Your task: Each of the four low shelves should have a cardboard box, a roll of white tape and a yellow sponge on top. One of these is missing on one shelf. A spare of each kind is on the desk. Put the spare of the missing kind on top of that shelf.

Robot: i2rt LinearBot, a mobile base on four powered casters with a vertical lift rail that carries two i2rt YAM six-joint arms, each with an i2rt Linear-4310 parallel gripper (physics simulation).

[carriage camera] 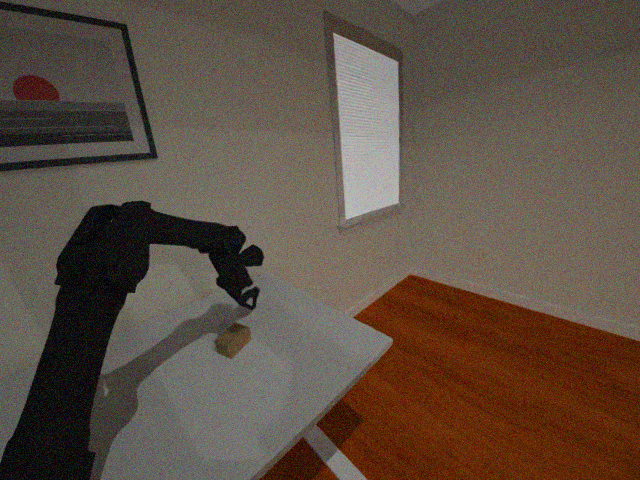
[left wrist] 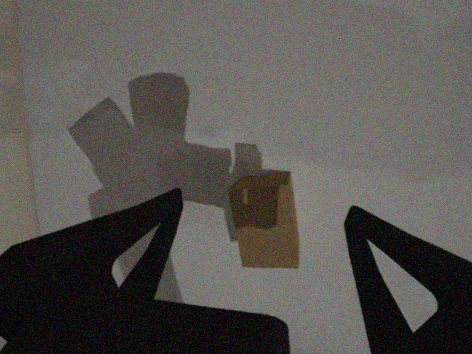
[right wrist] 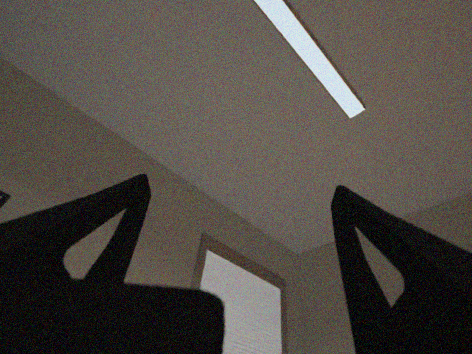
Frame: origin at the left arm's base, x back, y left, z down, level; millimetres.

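Where they show: left gripper, fingertip midpoint: (carriage camera: 244,301) (left wrist: 263,206); right gripper, fingertip midpoint: (right wrist: 239,189).
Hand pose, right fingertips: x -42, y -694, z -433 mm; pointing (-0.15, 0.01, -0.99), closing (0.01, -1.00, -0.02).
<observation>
Things, the pixels of their top centre, and the offset from my right fingertips. "spot": a spot on its surface instead. Level surfaces: height alone.
- small tan cardboard box at its top centre: (left wrist: 263,229) (carriage camera: 231,333) dx -433, dy +687, dz +483 mm
- white desk at its surface level: dz +533 mm
- wooden floor at its surface level: dz +1253 mm
- window at a spot on its surface: (carriage camera: 369,129) spot: dx -1690, dy +9, dz -220 mm
A small tan cardboard box (carriage camera: 232,341) (left wrist: 270,240) sits on the white desk (carriage camera: 310,372) (left wrist: 350,125). My left gripper (carriage camera: 251,301) (left wrist: 263,206) is open and empty, above the desk. In the carriage camera it is up and to the right of the box, apart from it. In the left wrist view the box shows between and below the fingertips, with the arm's shadow partly on it. My right gripper (right wrist: 239,189) is open and empty and faces the ceiling and wall. The shelves, the white tape and the yellow sponge do not show in these views.
In the carriage camera the desk's corner and edge lie at the lower middle, with a white desk leg (carriage camera: 336,459) below. A wooden floor (carriage camera: 496,372) lies at the right. A framed picture (carriage camera: 139,93) and a window (carriage camera: 369,129) are on the wall behind.
</observation>
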